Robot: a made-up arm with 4 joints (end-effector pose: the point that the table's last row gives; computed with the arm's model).
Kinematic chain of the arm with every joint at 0, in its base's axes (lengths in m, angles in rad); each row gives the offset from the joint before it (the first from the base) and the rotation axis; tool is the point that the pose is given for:
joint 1: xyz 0 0 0.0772 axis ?
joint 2: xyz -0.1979 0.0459 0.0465 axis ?
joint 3: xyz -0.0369 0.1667 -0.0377 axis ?
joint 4: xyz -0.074 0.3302 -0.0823 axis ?
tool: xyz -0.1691 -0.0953 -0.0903
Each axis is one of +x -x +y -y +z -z.
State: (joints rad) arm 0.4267 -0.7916 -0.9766 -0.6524
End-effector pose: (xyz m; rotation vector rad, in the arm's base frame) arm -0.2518 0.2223 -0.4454 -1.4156 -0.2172 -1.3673
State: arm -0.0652 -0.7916 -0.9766 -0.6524
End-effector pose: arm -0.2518 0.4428 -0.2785 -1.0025 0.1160 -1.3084
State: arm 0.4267 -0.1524 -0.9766 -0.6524
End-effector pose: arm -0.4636 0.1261 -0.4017 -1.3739 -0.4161 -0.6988
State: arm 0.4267 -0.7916 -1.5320 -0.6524
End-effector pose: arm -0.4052 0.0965 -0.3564 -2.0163 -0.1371 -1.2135
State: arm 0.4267 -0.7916 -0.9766 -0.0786
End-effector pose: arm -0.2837 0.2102 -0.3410 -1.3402 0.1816 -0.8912
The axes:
joint 1: -x
joint 2: +z
joint 3: +x
joint 4: +z

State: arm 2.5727 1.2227 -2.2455 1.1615
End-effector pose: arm -0.1783 0.0538 0.1003 0.8657 -0.8063 -0.2969
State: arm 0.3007 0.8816 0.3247 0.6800
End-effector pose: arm -0.5946 0.0986 -0.0654 0.1195 0.2658 1.5143
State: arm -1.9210 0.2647 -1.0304 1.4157
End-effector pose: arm -0.2641 0.1513 0.2671 0.5383 -0.8501 1.3316
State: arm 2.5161 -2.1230 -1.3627 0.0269
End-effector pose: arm -0.0137 -0.3570 0.1305 1.3134 1.3382 2.0908
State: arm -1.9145 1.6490 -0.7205 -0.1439
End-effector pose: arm -0.4226 0.3646 -0.0733 1.0121 -1.5975 0.3355
